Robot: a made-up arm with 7 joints. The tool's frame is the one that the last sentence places.
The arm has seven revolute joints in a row. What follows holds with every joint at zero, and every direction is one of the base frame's. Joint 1 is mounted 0.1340 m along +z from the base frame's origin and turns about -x. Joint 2 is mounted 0.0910 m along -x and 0.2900 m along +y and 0.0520 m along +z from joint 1 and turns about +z. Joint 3 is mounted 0.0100 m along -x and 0.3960 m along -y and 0.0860 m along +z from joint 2 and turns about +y. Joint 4 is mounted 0.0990 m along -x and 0.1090 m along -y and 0.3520 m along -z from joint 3 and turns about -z. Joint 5 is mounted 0.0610 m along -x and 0.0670 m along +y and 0.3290 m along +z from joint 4 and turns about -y. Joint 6 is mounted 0.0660 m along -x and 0.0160 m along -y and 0.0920 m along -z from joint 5 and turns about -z. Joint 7 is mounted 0.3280 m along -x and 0.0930 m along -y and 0.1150 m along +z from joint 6 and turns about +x. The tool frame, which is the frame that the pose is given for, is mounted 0.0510 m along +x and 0.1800 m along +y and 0.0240 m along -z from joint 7; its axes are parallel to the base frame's.
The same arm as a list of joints. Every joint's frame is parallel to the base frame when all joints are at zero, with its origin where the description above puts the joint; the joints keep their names.
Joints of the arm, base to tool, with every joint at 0 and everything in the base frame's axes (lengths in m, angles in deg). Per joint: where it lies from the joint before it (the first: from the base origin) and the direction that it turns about. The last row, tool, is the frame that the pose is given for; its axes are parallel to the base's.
joint 1: axis -x origin 0 0 0.134
joint 2: axis +z origin -0.091 0.29 0.052
joint 3: axis +y origin -0.01 -0.396 0.086
joint 4: axis -z origin -0.099 -0.109 -0.352
joint 5: axis -y origin -0.061 0.067 0.329
joint 6: axis -z origin -0.066 -0.016 -0.092
joint 7: axis +x origin -0.328 -0.093 0.115
tool: origin 0.051 0.18 -0.024

